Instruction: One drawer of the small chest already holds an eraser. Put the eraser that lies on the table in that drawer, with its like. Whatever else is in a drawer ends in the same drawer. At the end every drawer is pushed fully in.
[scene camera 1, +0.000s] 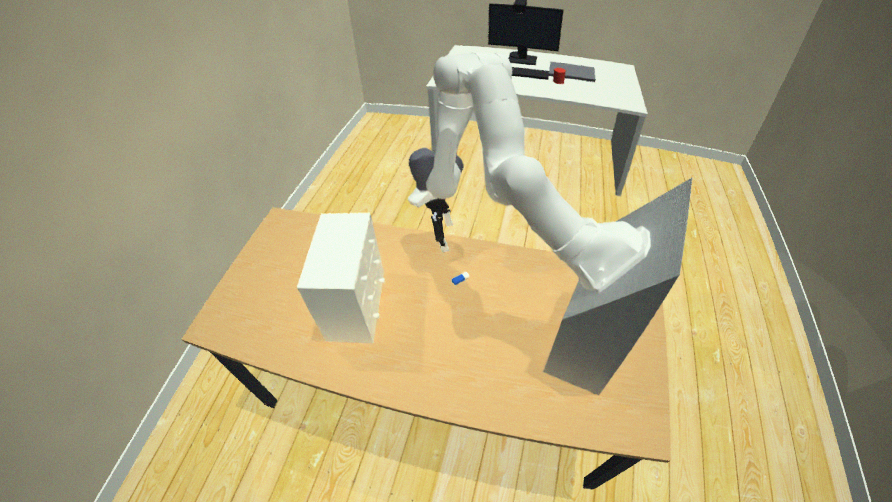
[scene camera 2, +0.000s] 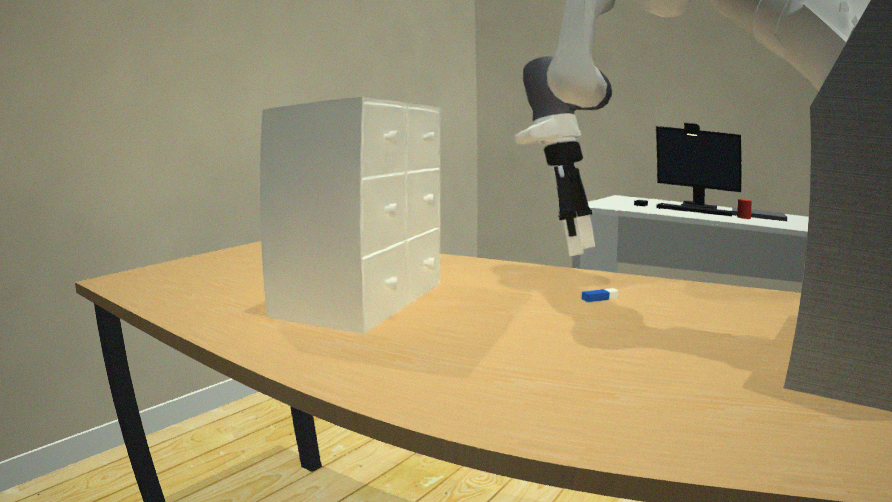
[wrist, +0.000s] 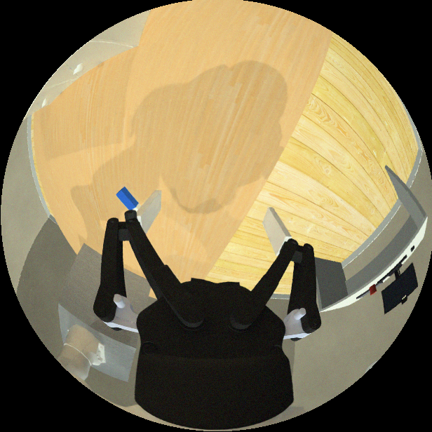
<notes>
I see my gripper and a small white chest.
My gripper shows as well in scene camera 1 and in the wrist view.
</notes>
